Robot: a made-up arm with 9 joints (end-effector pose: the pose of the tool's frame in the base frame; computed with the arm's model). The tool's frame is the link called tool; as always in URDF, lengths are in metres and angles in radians.
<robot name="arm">
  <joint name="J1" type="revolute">
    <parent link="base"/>
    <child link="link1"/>
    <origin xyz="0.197 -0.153 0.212"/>
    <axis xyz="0 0 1"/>
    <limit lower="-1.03" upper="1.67"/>
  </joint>
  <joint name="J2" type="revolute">
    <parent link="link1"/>
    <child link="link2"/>
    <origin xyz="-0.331 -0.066 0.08"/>
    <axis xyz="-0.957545 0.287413 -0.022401"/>
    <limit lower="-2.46" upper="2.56"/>
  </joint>
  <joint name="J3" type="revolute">
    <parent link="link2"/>
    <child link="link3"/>
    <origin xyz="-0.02 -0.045 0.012"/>
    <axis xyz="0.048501 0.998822 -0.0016"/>
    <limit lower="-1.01" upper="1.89"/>
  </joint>
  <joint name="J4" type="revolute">
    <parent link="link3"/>
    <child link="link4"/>
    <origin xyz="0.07 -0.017 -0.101"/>
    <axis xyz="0 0 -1"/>
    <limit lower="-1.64" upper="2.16"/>
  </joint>
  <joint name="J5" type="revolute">
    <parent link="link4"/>
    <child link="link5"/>
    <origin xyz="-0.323 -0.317 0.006"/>
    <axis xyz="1 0 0"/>
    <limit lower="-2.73" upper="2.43"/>
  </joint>
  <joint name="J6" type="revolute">
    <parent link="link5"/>
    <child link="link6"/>
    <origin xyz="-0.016 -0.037 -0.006"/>
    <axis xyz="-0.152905 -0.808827 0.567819"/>
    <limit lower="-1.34" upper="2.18"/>
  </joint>
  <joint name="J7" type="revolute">
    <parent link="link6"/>
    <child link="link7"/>
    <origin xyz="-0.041 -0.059 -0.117"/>
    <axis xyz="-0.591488 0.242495 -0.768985"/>
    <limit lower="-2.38" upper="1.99"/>
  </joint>
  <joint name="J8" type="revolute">
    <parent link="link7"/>
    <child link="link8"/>
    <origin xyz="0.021 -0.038 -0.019"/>
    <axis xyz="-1 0 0"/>
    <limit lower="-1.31" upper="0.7"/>
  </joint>
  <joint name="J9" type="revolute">
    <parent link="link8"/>
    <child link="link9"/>
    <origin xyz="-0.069 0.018 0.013"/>
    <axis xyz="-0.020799 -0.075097 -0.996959"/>
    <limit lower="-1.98" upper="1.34"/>
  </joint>
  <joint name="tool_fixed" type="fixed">
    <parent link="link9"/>
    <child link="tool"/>
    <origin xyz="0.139 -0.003 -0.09" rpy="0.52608 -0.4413 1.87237"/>
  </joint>
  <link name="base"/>
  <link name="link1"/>
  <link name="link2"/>
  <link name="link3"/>
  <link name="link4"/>
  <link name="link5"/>
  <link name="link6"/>
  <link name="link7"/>
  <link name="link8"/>
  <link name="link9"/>
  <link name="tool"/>
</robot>
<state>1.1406 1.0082 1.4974 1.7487 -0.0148 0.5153 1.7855 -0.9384 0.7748</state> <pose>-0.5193 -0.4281 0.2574 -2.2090 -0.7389 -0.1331</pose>
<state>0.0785 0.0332 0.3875 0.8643 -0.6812 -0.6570 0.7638 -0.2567 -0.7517</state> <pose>-0.7735 -0.3307 0.3211 1.1480 0.7717 0.1184</pose>
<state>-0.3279 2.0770 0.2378 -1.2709 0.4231 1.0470 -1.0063 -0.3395 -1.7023</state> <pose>0.0141 -0.4089 0.8501 -0.8247 0.8300 -1.1325</pose>
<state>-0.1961 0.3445 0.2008 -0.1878 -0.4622 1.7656 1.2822 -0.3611 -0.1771</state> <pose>-0.2102 -0.5599 0.4201 -0.6476 0.3203 2.3141</pose>
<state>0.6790 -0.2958 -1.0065 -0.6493 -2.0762 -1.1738 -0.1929 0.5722 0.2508</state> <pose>0.3079 -1.0082 0.0661 -0.6091 -0.3825 0.4857</pose>
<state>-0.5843 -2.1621 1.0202 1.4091 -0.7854 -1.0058 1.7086 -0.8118 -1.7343</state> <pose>-0.6882 0.1647 0.2783 2.9568 0.3229 0.7423</pose>
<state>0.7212 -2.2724 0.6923 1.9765 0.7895 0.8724 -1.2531 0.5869 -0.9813</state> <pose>-0.2120 -0.5039 0.5626 0.7789 -1.1359 2.7063</pose>
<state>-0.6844 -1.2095 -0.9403 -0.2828 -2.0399 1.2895 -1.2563 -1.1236 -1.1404</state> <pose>-0.2200 -0.0312 -0.1734 -1.2724 -0.6497 -2.4722</pose>
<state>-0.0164 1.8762 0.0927 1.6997 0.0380 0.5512 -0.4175 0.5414 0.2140</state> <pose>-0.5702 -0.2730 0.2990 -1.5510 1.2375 0.0950</pose>
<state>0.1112 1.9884 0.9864 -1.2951 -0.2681 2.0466 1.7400 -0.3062 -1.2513</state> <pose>-0.0236 -0.4534 0.5712 -0.9565 -1.7686 -2.2096</pose>
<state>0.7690 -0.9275 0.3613 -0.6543 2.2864 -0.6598 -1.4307 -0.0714 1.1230</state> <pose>0.1295 -0.7478 0.0205 -1.4641 -0.2643 1.4637</pose>
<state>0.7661 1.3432 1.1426 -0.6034 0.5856 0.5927 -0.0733 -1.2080 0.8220</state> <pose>-0.0275 -0.7665 0.6888 1.6564 0.2215 0.5778</pose>
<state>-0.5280 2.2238 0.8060 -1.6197 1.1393 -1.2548 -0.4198 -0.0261 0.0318</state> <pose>0.0358 -0.1331 0.8726 1.7936 -0.4684 -1.6625</pose>
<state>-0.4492 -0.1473 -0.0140 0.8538 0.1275 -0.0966 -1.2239 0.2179 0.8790</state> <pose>-0.5013 0.0392 -0.0515 0.4551 -1.1866 0.8021</pose>
